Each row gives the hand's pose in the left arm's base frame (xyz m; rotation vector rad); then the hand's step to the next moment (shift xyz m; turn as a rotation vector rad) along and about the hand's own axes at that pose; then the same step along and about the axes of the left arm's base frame.
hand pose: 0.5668 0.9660 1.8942 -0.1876 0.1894 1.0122
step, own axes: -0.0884 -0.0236 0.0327 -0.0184 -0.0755 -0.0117
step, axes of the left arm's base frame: -0.0232 -0.0768 0.0547 0.0541 -0.0570 -0.0017
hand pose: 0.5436 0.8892 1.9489 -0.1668 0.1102 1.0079
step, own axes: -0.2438 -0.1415 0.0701 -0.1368 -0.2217 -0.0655
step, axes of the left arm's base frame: -0.0081 -0.2633 0.1224 0.1146 -0.2420 -0.0217
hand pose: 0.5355 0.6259 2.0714 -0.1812 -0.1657 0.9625
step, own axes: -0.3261 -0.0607 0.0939 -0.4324 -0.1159 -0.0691
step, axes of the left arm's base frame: -0.1552 -0.2957 0.0856 -0.1349 -0.4272 -0.0667
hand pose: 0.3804 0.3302 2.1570 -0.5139 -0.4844 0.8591
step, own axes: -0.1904 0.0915 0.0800 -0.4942 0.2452 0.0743
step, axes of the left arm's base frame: -0.2072 -0.0849 -0.0295 -0.4638 -0.2464 -0.1847
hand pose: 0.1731 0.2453 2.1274 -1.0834 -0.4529 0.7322
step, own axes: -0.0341 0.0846 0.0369 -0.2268 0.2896 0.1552
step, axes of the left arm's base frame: -0.0740 0.0214 -0.0612 -0.3477 0.0114 -0.1958
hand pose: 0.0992 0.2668 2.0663 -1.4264 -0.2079 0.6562
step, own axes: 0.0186 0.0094 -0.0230 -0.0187 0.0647 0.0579
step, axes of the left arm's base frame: 0.0240 -0.0095 -0.0173 -0.0637 0.0393 -0.0479
